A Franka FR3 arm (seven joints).
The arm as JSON. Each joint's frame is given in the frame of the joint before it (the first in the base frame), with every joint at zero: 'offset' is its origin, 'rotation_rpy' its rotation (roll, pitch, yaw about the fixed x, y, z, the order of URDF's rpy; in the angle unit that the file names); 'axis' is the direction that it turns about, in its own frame. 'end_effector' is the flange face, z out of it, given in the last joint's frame.
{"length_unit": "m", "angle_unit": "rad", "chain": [
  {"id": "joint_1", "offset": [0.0, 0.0, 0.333], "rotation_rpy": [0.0, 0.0, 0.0], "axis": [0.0, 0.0, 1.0]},
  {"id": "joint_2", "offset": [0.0, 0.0, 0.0], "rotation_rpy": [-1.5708, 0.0, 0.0], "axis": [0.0, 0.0, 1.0]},
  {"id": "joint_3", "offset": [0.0, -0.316, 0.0], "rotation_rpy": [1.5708, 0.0, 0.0], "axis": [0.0, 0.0, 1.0]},
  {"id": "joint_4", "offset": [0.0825, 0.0, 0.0], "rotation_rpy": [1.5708, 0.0, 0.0], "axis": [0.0, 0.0, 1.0]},
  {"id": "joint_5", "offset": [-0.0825, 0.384, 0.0], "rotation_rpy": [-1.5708, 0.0, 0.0], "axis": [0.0, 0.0, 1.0]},
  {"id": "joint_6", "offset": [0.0, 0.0, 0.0], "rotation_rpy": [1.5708, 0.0, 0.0], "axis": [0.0, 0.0, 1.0]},
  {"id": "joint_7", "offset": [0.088, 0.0, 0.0], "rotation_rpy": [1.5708, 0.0, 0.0], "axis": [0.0, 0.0, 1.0]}
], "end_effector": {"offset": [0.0, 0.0, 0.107], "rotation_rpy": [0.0, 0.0, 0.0]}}
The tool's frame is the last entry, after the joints.
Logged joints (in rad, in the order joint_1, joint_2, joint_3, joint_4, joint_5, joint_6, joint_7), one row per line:
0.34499, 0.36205, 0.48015, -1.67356, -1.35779, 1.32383, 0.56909
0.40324, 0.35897, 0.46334, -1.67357, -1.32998, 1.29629, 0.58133
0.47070, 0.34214, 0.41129, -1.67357, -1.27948, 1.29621, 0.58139
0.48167, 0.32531, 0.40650, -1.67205, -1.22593, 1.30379, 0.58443
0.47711, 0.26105, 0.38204, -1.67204, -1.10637, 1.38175, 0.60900
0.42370, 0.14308, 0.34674, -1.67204, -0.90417, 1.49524, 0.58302
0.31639, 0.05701, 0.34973, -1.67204, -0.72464, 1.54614, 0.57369
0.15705, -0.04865, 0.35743, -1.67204, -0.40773, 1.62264, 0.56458
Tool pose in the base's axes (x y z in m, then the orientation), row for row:
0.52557, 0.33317, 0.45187, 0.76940, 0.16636, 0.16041, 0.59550
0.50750, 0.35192, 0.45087, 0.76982, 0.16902, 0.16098, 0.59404
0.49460, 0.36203, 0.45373, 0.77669, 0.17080, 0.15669, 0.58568
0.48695, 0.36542, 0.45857, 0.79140, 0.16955, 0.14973, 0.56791
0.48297, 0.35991, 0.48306, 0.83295, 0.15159, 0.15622, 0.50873
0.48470, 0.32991, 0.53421, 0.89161, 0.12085, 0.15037, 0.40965
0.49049, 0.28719, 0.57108, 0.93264, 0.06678, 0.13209, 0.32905
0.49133, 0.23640, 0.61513, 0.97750, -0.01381, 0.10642, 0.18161
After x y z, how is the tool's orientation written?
As a quaternion, x y z w.
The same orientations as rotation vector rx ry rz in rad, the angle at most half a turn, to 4 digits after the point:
1.7870, 0.3864, 0.3726
1.7890, 0.3928, 0.3741
1.8112, 0.3983, 0.3654
1.8592, 0.3983, 0.3518
2.0068, 0.3652, 0.3764
2.2455, 0.3044, 0.3787
2.4405, 0.1747, 0.3456
2.7598, -0.0390, 0.3005

